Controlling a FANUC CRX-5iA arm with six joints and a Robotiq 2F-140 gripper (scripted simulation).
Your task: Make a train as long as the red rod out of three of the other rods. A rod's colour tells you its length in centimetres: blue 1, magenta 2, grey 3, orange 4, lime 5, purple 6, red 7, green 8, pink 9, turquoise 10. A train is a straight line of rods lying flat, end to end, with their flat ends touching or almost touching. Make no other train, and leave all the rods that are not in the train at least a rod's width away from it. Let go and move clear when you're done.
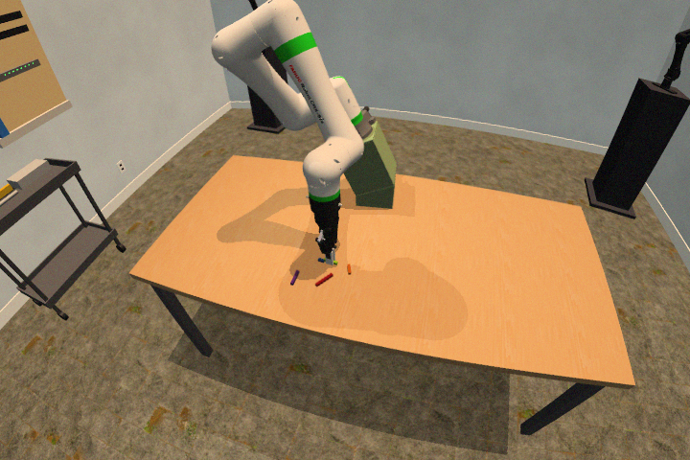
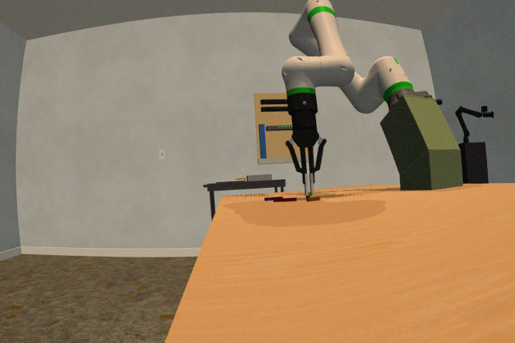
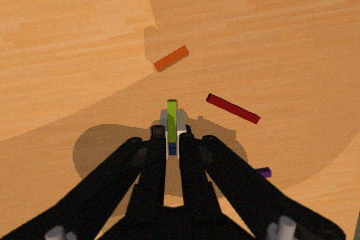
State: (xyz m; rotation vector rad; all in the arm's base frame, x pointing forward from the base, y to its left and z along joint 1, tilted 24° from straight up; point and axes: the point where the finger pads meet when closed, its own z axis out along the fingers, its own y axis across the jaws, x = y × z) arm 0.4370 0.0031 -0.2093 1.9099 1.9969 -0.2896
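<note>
The orange rod lies 70 mm to the left of my hand and 40 mm below it. From my hand the other things lie so: red rod 80 mm ahead, 10 mm to the left, 40 mm below; purple rod 110 mm ahead, 80 mm to the right, 40 mm below; lime rod 30 mm below.
</note>
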